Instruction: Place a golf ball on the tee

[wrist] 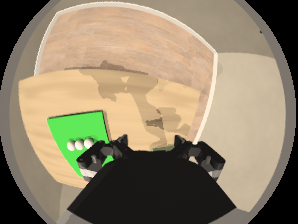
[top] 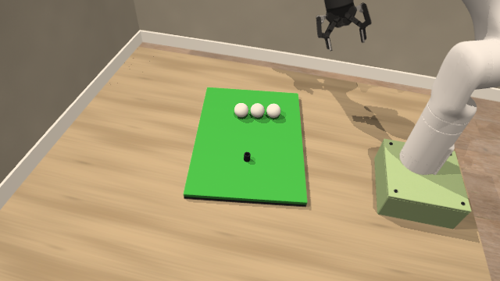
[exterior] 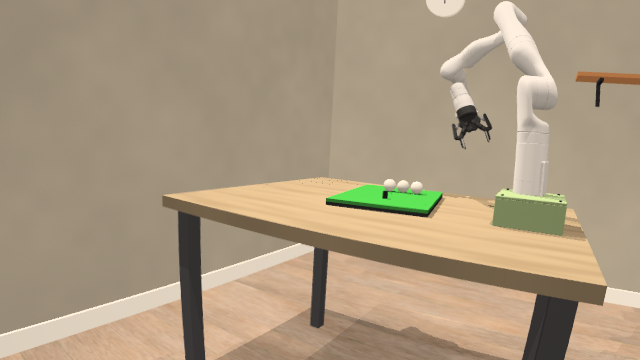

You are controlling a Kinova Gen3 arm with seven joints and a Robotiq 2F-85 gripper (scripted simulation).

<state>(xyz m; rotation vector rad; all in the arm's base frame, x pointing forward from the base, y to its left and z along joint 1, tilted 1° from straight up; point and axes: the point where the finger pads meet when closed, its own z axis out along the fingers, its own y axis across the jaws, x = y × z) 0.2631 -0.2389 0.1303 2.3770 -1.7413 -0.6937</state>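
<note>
Right now my hand is 16 cm short of the green mat, 33 cm to the right of it and 20 cm above it.
</note>
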